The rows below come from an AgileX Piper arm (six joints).
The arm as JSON. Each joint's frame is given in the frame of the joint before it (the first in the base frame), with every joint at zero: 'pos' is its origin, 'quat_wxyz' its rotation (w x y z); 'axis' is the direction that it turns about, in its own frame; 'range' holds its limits. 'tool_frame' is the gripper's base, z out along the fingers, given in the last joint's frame.
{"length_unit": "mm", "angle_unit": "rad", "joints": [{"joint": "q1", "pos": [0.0, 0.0, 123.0], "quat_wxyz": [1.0, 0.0, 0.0, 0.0], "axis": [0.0, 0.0, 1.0], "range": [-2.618, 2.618]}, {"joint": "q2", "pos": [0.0, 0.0, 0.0], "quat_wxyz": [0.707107, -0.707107, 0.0, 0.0], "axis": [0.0, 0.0, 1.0], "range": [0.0, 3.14]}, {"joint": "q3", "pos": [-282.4, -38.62, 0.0], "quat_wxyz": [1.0, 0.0, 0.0, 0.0], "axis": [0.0, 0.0, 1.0], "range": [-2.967, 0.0]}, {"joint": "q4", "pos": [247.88, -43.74, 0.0], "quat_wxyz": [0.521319, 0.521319, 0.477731, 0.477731], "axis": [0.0, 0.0, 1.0], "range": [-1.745, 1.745]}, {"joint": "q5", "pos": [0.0, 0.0, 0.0], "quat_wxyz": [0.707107, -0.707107, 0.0, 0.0], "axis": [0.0, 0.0, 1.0], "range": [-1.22, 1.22]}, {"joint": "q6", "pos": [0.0, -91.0, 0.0], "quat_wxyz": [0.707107, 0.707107, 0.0, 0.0], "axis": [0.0, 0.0, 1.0], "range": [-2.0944, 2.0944]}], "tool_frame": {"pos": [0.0, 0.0, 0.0], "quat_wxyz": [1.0, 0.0, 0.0, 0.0]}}
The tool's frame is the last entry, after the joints.
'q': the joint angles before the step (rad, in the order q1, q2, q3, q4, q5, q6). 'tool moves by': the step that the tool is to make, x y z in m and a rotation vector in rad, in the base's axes. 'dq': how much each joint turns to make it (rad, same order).
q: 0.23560, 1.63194, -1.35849, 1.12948, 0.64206, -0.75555
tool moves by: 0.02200, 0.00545, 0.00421, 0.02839, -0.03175, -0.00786
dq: 0.00000, 0.07392, -0.09603, 0.03790, -0.01016, -0.02070
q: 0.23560, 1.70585, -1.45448, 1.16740, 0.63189, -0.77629
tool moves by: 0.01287, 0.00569, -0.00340, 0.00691, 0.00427, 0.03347
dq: -0.00001, 0.05705, -0.06175, 0.01094, 0.03441, -0.01095
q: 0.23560, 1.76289, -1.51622, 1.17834, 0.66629, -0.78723
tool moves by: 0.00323, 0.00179, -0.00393, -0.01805, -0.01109, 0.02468
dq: 0.00001, 0.01770, -0.01115, 0.00141, 0.01448, -0.03234
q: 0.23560, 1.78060, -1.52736, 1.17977, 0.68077, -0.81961
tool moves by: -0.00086, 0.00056, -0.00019, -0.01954, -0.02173, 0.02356
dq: -0.00001, 0.00000, -0.00001, 0.00000, 0.01150, -0.03573
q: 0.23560, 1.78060, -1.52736, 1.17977, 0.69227, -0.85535
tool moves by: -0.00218, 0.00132, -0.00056, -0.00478, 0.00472, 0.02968
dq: -0.00001, 0.00000, -0.00001, -0.00175, 0.02870, -0.00875
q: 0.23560, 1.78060, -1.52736, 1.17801, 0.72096, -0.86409
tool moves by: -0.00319, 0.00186, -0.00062, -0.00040, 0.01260, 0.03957
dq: 0.00000, 0.00001, -0.00003, -0.00001, 0.04117, -0.00544
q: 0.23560, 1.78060, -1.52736, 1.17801, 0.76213, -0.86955
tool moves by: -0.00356, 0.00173, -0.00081, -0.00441, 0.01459, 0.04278
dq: 0.00001, 0.00001, -0.00059, -0.00629, 0.04488, -0.00231
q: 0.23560, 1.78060, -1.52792, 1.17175, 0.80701, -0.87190
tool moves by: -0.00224, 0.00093, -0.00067, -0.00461, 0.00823, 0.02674
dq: -0.00001, 0.00001, -0.00003, -0.00528, 0.02745, -0.00243
